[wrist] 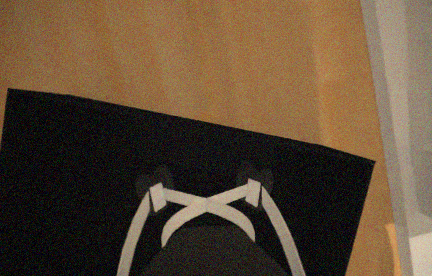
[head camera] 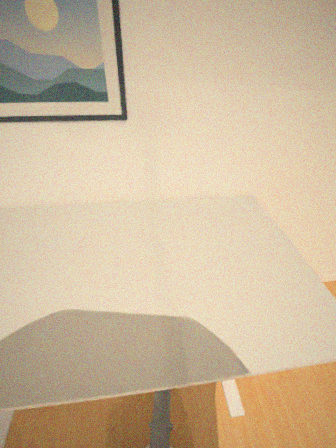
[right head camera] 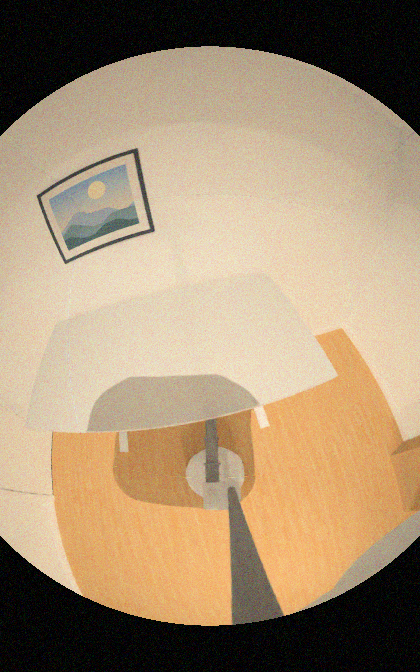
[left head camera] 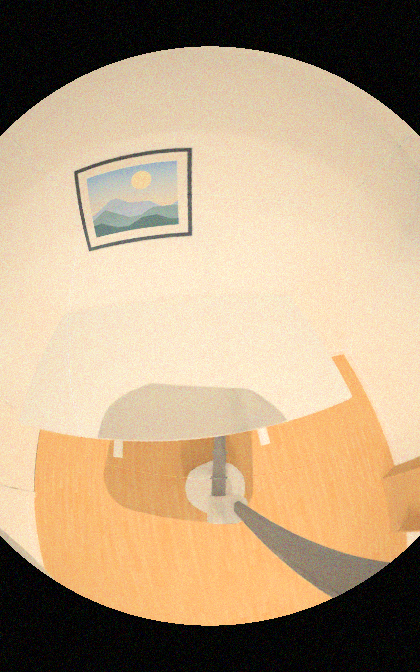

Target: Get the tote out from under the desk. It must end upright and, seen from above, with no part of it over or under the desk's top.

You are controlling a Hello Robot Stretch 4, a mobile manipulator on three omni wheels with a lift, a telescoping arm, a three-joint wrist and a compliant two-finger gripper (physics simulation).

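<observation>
The tote is a black rectangle in the wrist view, its lower side cut off by the frame; it does not show in the head views. My gripper is open, its two fingertips wide apart over the black area, with no tote wall visible between them. How high the fingertips are above or inside the tote I cannot tell. The pale desk's top hides the gripper in the head views. My grey arm passes under its front edge.
A grey-white desk leg stands right of the tote in the wrist view. White desk feet show past the front edge. A brown wooden piece is at the far right. A framed picture hangs on the wall.
</observation>
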